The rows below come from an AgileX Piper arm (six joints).
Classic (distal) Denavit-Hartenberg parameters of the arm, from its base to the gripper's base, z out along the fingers. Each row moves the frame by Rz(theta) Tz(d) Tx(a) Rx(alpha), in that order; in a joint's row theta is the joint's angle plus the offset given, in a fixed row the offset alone. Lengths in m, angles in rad.
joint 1: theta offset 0; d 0.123; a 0; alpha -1.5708
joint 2: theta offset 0.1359; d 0; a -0.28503; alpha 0
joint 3: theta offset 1.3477; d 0; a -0.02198; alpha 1.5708
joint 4: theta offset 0; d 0.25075; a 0; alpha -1.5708
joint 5: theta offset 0; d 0; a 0; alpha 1.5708
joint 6: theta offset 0; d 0.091; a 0; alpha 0
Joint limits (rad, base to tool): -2.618..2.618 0..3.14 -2.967..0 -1.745..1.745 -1.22..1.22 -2.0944..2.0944
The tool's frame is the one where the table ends.
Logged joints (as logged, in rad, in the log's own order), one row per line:
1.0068, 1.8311, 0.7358, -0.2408, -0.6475, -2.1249
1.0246, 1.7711, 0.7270, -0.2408, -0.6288, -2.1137
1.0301, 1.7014, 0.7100, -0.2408, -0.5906, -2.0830
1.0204, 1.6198, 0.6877, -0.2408, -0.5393, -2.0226
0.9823, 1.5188, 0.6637, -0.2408, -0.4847, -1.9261
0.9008, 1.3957, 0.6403, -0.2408, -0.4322, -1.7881
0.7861, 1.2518, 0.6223, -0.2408, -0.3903, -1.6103
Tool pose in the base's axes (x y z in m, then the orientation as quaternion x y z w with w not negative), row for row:
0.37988, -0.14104, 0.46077, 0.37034, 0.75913, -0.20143, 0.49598
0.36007, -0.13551, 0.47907, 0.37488, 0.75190, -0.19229, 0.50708
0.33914, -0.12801, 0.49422, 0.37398, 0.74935, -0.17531, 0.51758
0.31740, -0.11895, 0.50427, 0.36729, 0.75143, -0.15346, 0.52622
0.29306, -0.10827, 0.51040, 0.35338, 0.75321, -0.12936, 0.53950
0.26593, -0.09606, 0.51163, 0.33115, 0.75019, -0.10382, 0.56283
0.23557, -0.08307, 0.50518, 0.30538, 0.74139, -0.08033, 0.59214
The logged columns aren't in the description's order. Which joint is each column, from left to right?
Columns, left to right: joint 5, joint 2, joint 6, joint 1, joint 4, joint 3.
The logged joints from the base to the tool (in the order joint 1, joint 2, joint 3, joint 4, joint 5, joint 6), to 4 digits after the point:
-0.2408, 1.8311, -2.1249, -0.6475, 1.0068, 0.7358
-0.2408, 1.7711, -2.1137, -0.6288, 1.0246, 0.7270
-0.2408, 1.7014, -2.0830, -0.5906, 1.0301, 0.7100
-0.2408, 1.6198, -2.0226, -0.5393, 1.0204, 0.6877
-0.2408, 1.5188, -1.9261, -0.4847, 0.9823, 0.6637
-0.2408, 1.3957, -1.7881, -0.4322, 0.9008, 0.6403
-0.2408, 1.2518, -1.6103, -0.3903, 0.7861, 0.6223

